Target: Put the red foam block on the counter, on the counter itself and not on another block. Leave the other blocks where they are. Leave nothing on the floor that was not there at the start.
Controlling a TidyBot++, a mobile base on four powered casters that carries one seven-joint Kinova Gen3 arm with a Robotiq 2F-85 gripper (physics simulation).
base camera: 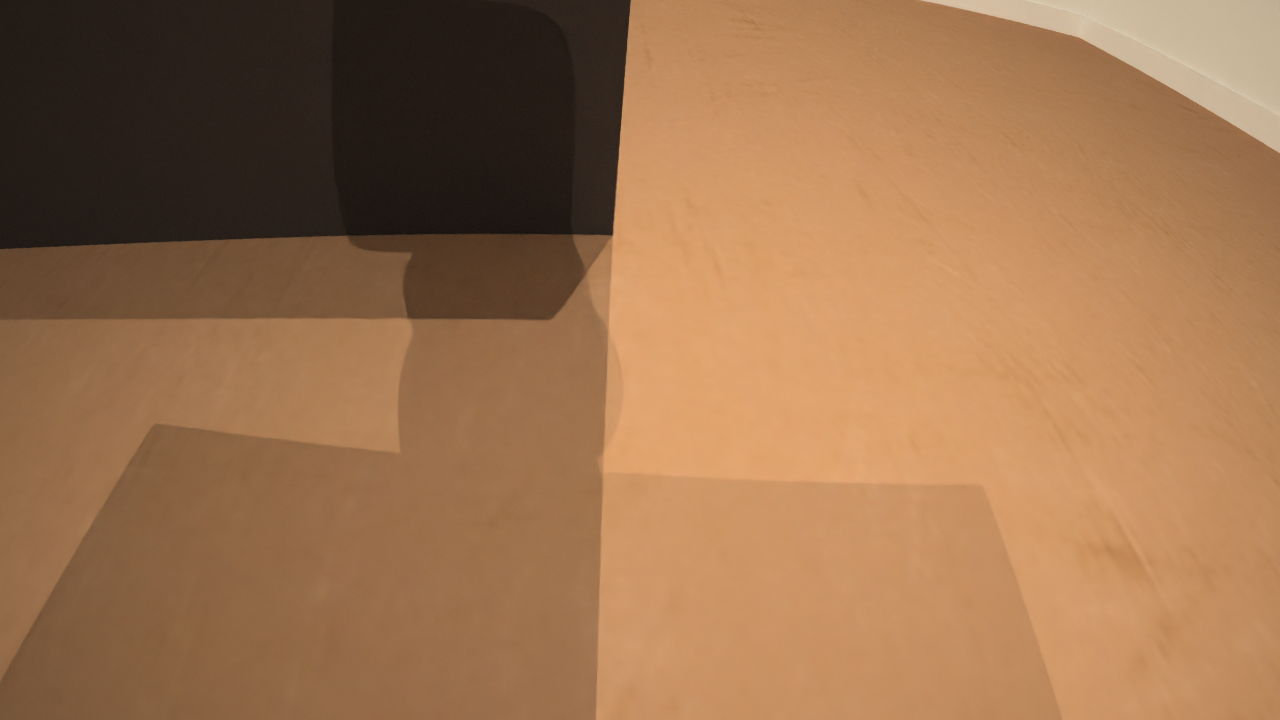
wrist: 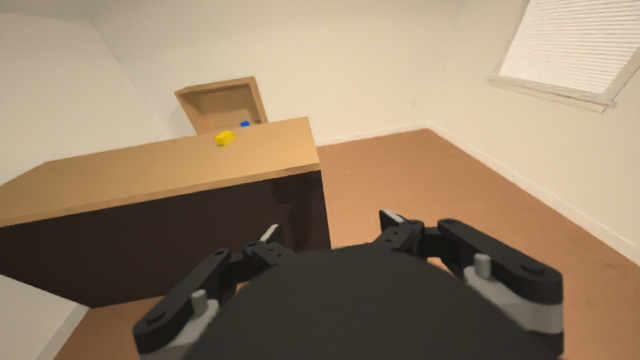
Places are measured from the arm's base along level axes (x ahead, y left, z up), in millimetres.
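Where they show: gripper, fingertip midpoint: point(wrist: 331, 228).
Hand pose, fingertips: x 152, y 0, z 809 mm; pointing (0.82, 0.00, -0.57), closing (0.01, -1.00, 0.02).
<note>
After its pixels a point has its place.
The red foam block does not show in either view. The counter point(base camera: 179, 125) {x 670, y 435, z -268 mm} point(wrist: 165, 167) {x 842, y 797, z 513 mm} has a light wood top and a dark front; in the base camera view part of its dark front shows at the upper left. A yellow block point(wrist: 225, 138) {x 1029, y 535, z 545 mm} lies on the counter top near its far edge. A blue block point(wrist: 245, 124) {x 2294, y 907, z 176 mm} shows beyond the counter, in the wooden shelf unit. My gripper point(wrist: 331, 228) {x 152, y 0, z 809 mm} is open, with nothing seen between its fingers, on the near side of the counter by its right end.
The wooden shelf unit point(wrist: 260, 100) {x 2385, y 658, z 408 mm} stands behind the counter, against the far wall. Brown floor point(base camera: 850, 313) {x 611, y -200, z -396 mm} point(wrist: 390, 175) {x 1640, y -750, z -396 mm} runs past the counter's right end to the walls. A window with blinds point(wrist: 570, 45) {x 1506, y -1845, z 708 mm} is at the upper right. Shadows fall across the floor in the base camera view.
</note>
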